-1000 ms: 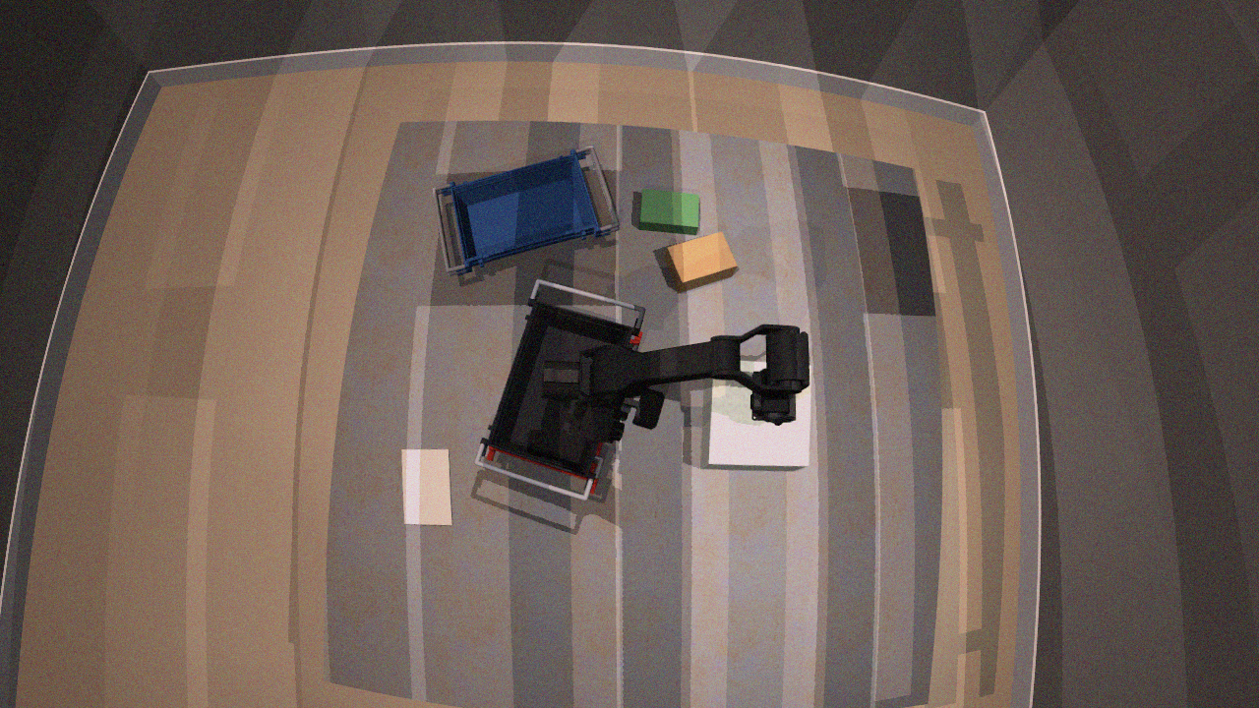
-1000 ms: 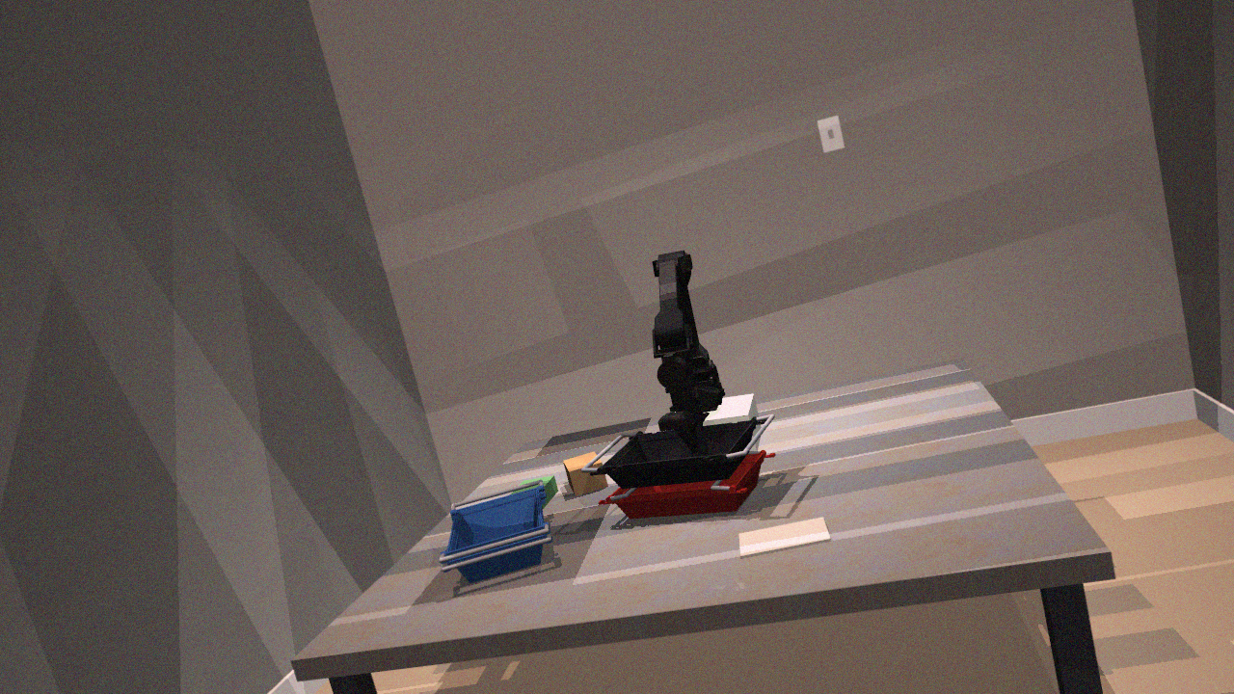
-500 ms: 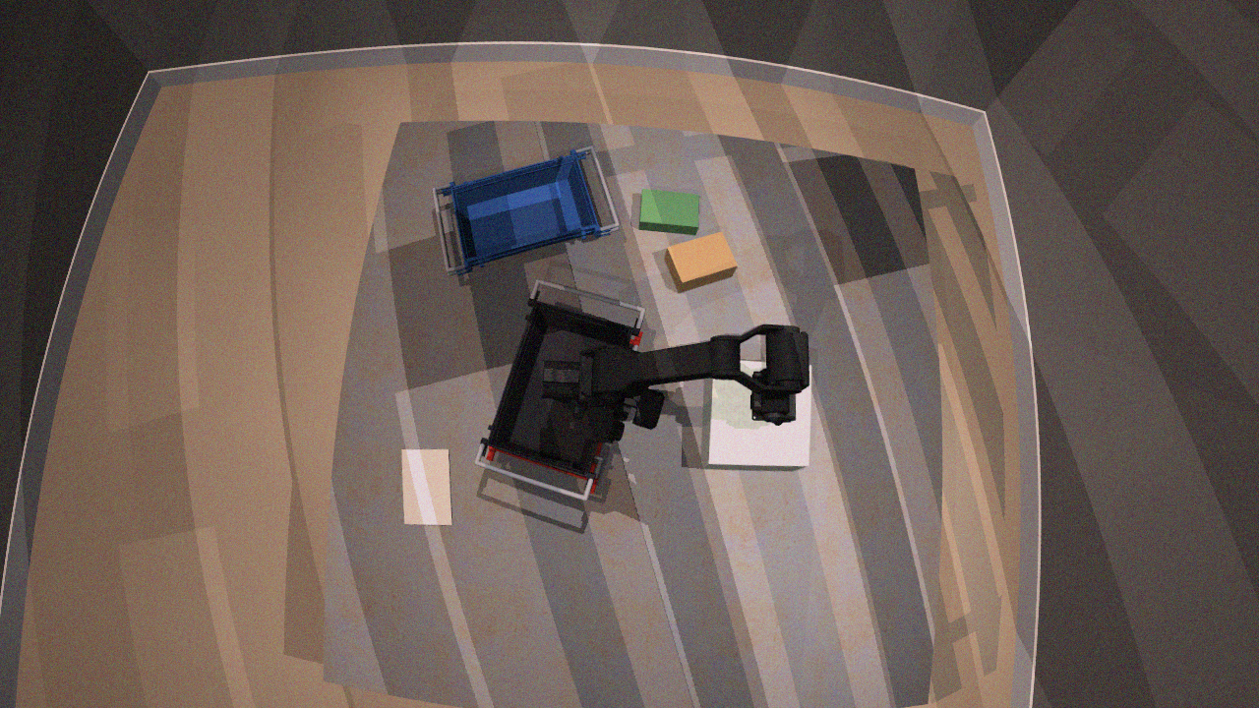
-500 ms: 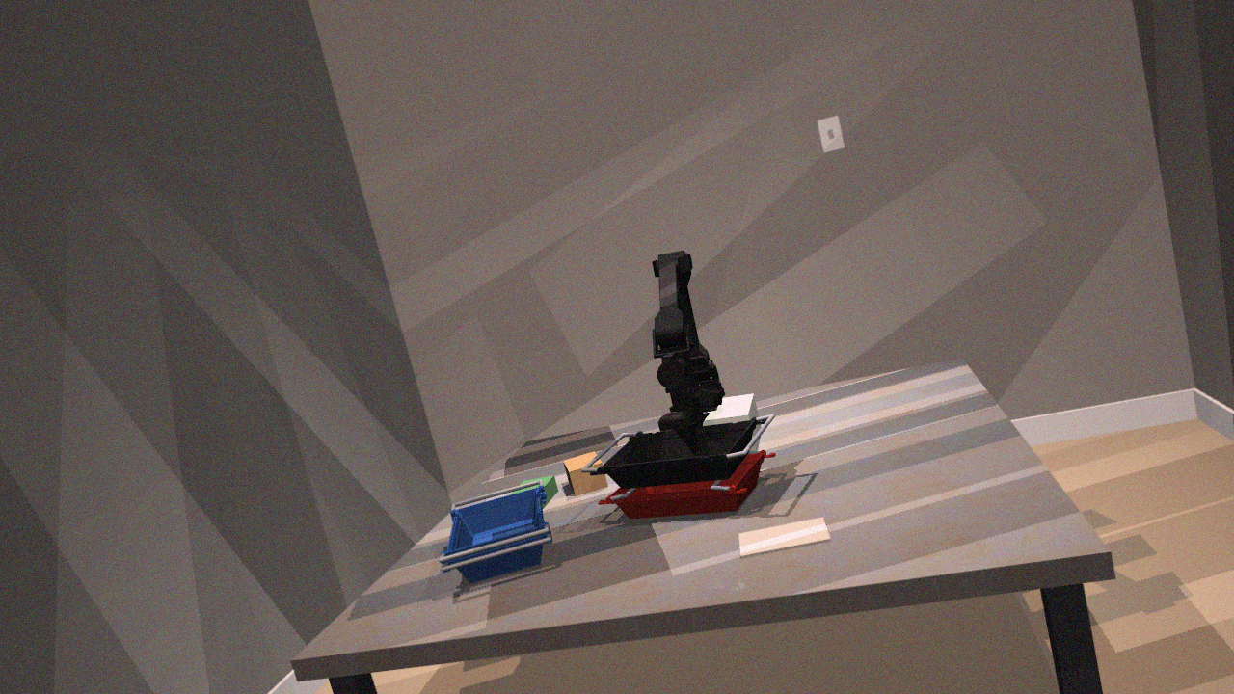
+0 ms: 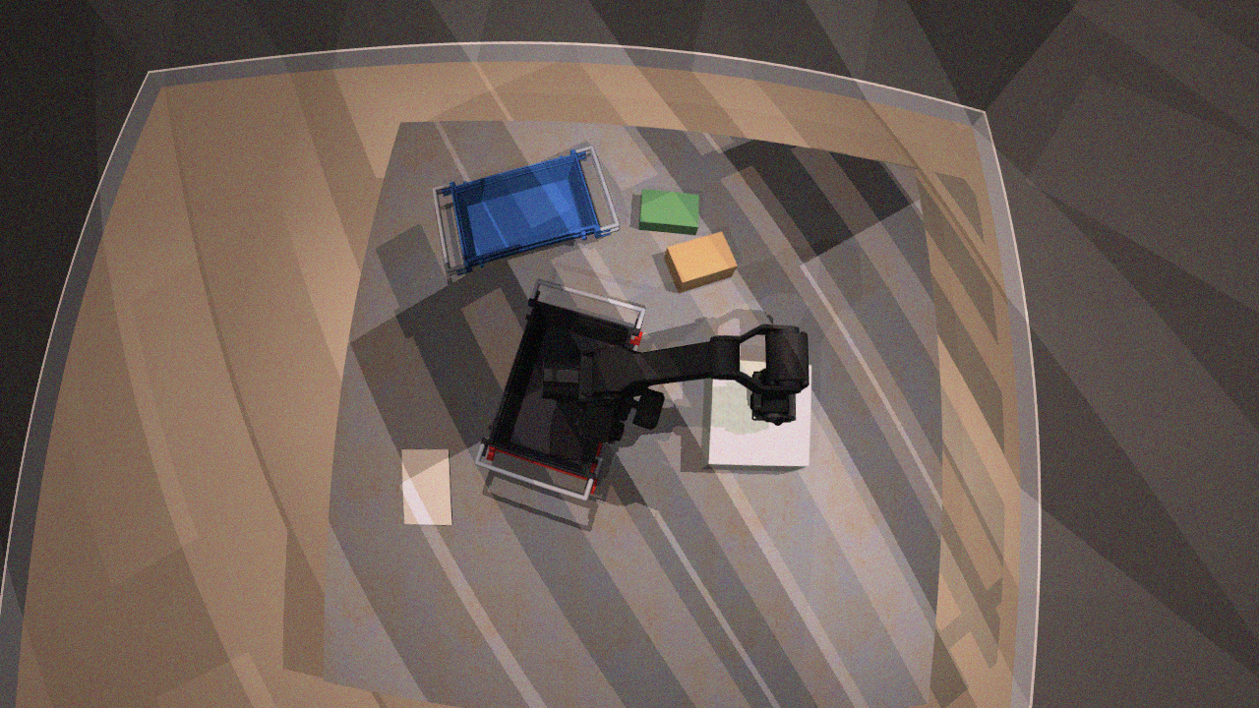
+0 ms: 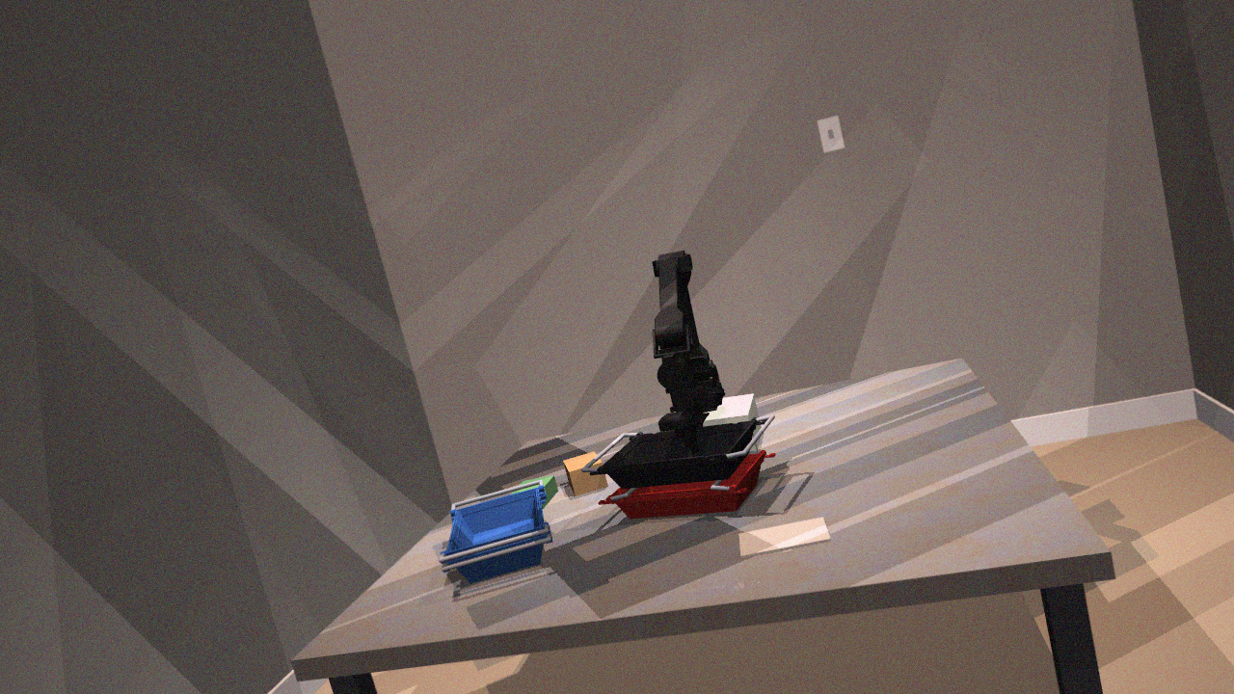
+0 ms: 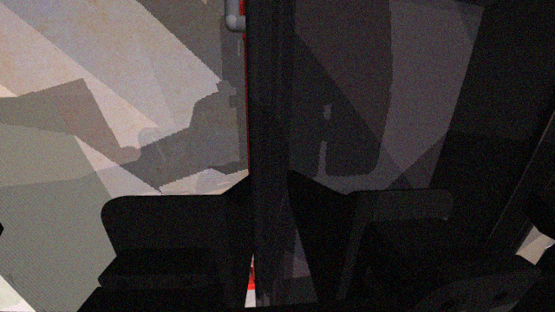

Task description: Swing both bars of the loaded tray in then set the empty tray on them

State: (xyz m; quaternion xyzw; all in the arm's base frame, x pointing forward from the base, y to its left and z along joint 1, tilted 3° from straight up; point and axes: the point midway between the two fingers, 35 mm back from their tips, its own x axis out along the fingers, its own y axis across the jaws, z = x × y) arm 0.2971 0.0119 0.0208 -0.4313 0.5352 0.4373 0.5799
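Now: gripper tip 80 mm short of the black tray, 30 mm below it and 20 mm to the left of it. The rest, counted from my gripper tip: orange block: 310 mm to the right, 180 mm behind, 50 mm below; green block: 430 mm to the right, 120 mm behind, 60 mm below; pale card: 340 mm ahead, 170 mm to the left, 80 mm below.
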